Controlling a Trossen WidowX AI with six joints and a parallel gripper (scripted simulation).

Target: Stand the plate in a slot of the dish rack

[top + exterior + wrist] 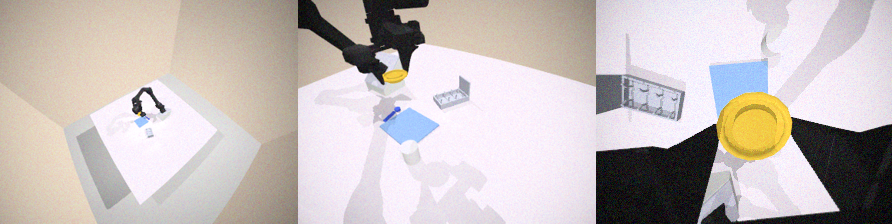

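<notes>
Now: the grey dish rack 10 mm behind my gripper tip, 210 mm to the left of it and 150 mm below it. Also, from my gripper tip: blue mat 10 mm to the left, 170 mm below; then white round cup 110 mm ahead, 60 mm to the right, 150 mm below; then yellow plate 10 mm above.
</notes>
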